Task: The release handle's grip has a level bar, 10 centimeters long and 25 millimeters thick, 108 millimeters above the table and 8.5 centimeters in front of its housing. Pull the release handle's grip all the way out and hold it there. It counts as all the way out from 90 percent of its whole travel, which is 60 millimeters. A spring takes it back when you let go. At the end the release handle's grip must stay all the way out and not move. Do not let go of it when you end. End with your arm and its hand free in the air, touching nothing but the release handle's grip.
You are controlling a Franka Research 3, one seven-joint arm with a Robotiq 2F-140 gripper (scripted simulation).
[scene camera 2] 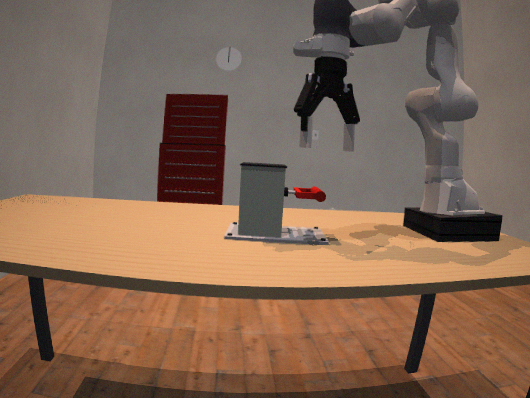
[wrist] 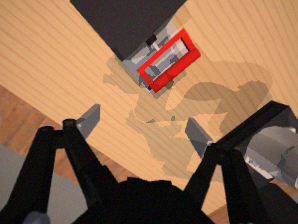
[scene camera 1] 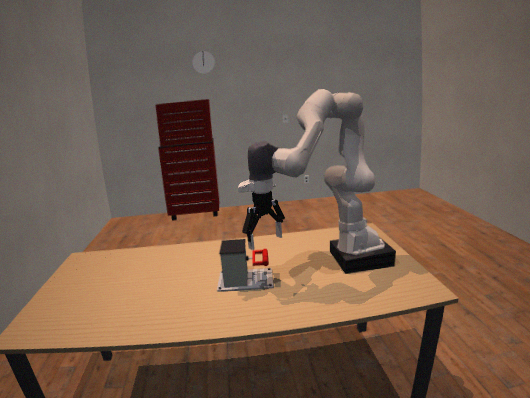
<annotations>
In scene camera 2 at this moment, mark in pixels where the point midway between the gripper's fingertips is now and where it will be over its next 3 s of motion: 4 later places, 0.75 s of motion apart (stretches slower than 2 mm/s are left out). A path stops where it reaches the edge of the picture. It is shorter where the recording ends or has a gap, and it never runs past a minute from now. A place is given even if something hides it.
My gripper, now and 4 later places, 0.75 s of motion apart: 328,149; 320,154; 319,160; 319,164; 319,174
</annotations>
